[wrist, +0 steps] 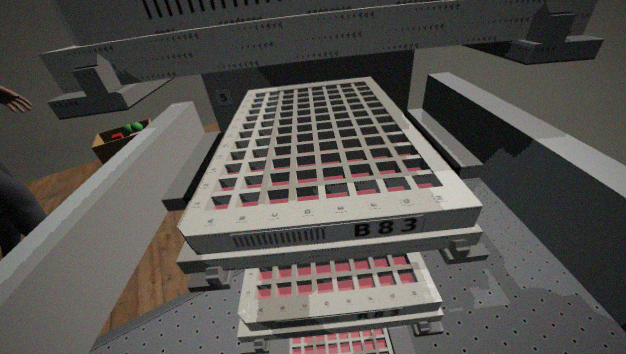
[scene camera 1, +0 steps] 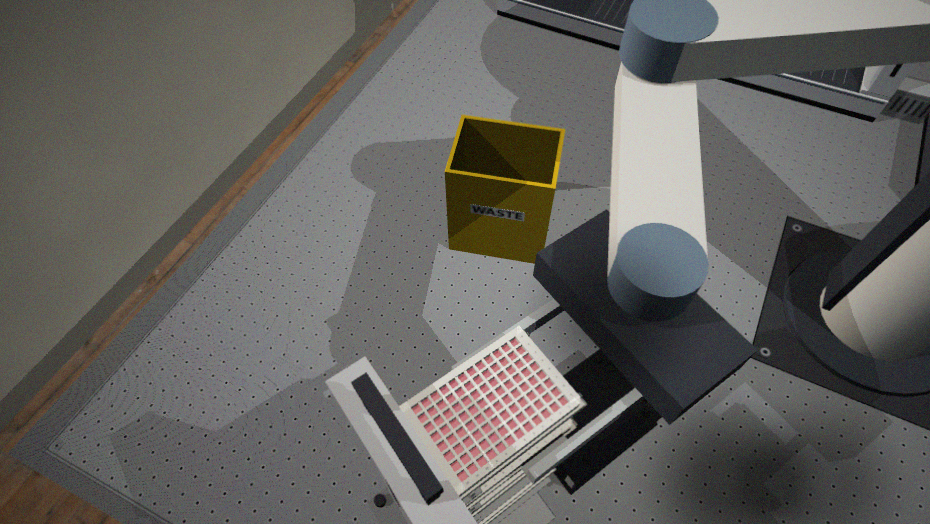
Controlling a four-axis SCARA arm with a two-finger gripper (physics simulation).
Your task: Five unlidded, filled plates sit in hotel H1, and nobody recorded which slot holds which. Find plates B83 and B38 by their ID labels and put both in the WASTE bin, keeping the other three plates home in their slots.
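Places are measured from the arm's base along level axes (x ahead, y left, z up), in centimetres.
Pixels of known places: gripper, fingertip midpoint: (wrist: 312, 109) (scene camera 1: 490, 423); arm's base, link origin: (scene camera 1: 865, 321).
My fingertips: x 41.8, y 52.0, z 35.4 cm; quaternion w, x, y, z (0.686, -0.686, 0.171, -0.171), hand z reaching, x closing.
Note:
For each thing: its middle in the pictures, then the offset to it from my fingertips. "spot": a spot on its surface instead.
- Plate B83, body centre: (wrist: 315, 135) dx +0.1, dy +0.1, dz -1.4 cm
- filled plate, body centre: (wrist: 324, 213) dx +0.2, dy +0.0, dz -6.7 cm
- top plate, body centre: (scene camera 1: 490, 407) dx +0.2, dy +0.0, dz +4.0 cm
- yellow WASTE bin, body centre: (scene camera 1: 503, 193) dx +16.9, dy -42.2, dz -24.2 cm
- hotel's pale post with a black strip, surface spot: (scene camera 1: 396, 436) spot: dx +3.6, dy +7.2, dz +12.7 cm
- higher plate support, surface spot: (wrist: 320, 37) spot: dx -2.8, dy -5.6, dz +3.6 cm
Plate B83 (wrist: 320, 200), with pink wells and a readable ID label, is in hotel H1 in the wrist view. My gripper (wrist: 312, 109) is shut on it, with a pad close against each long side; I cannot tell whether the plate is lifted off its support. Another filled plate (wrist: 327, 303) shows below, its label partly hidden. In the scene view the top plate (scene camera 1: 494, 406) covers the lower ones, and my gripper reaches in beneath it. The yellow WASTE bin (scene camera 1: 497, 229) stands behind the hotel; its visible inside is dark. B38 is not readable in either view.
The hotel's pale post with a black strip (scene camera 1: 396, 436) stands left of the stack. A higher plate support (wrist: 320, 37) hangs over B83 in the wrist view. The black robot base plate (scene camera 1: 774, 312) is at the right. A box of coloured items (wrist: 120, 137) shows in the background.

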